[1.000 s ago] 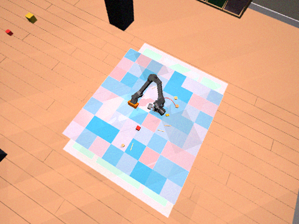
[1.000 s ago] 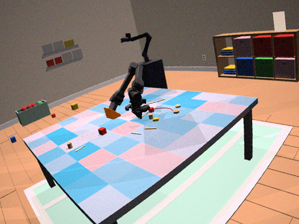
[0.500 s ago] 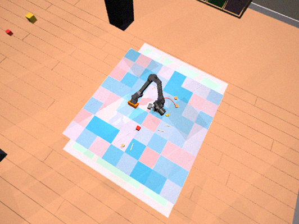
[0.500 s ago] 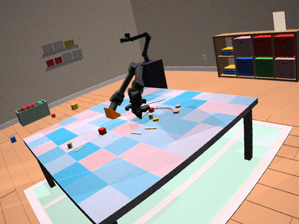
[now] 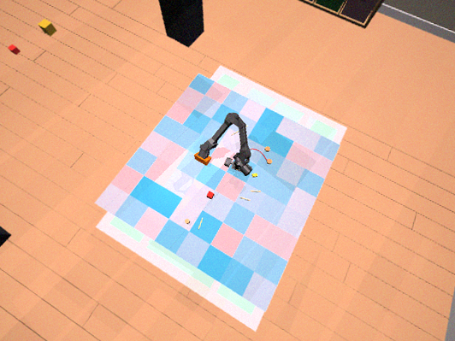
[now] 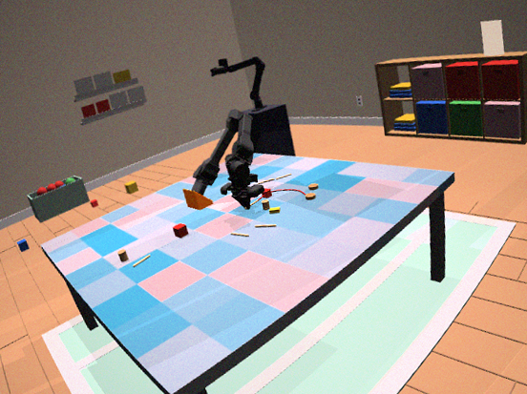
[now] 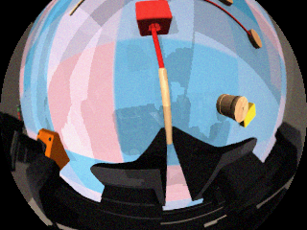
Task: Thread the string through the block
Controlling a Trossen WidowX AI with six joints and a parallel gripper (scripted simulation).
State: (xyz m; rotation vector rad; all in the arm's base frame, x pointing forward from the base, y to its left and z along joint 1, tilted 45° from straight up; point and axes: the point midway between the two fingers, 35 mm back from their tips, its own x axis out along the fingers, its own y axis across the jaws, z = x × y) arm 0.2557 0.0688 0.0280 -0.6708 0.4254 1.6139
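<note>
The yellow piece is 13 cm ahead of my gripper tip, 3 cm to the left of it and 1 cm above it.
</note>
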